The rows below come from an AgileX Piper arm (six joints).
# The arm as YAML. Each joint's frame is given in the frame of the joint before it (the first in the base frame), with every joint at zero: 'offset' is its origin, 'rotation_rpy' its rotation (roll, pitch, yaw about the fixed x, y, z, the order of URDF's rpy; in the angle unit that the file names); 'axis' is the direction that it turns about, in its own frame. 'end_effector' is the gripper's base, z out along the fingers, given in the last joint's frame.
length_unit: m
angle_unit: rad
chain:
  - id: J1
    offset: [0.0, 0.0, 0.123]
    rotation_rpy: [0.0, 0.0, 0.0]
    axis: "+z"
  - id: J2
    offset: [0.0, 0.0, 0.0]
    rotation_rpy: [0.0, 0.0, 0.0]
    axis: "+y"
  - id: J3
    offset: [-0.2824, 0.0, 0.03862]
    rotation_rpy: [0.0, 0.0, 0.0]
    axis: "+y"
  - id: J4
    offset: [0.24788, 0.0, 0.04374]
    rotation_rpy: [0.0, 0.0, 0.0]
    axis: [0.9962, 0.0, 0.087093]
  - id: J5
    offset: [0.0, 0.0, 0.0]
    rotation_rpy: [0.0, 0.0, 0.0]
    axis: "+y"
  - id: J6
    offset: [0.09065, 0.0, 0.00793]
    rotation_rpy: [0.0, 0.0, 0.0]
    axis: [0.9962, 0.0, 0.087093]
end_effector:
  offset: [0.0, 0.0, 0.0]
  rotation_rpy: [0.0, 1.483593, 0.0]
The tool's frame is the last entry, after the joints.
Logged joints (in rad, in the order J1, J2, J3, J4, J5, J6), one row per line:
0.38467 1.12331 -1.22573 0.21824 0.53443 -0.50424
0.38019 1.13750 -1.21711 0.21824 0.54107 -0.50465
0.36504 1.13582 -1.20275 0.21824 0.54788 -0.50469
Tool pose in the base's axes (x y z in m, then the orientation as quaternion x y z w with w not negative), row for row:
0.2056 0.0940 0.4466 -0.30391 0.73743 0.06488 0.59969
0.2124 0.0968 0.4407 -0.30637 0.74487 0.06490 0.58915
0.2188 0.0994 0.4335 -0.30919 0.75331 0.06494 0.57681
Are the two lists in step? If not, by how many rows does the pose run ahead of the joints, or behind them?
The pose runs 2 rows behind the joints: the pose in row i belongs to the joints in row i - 2.
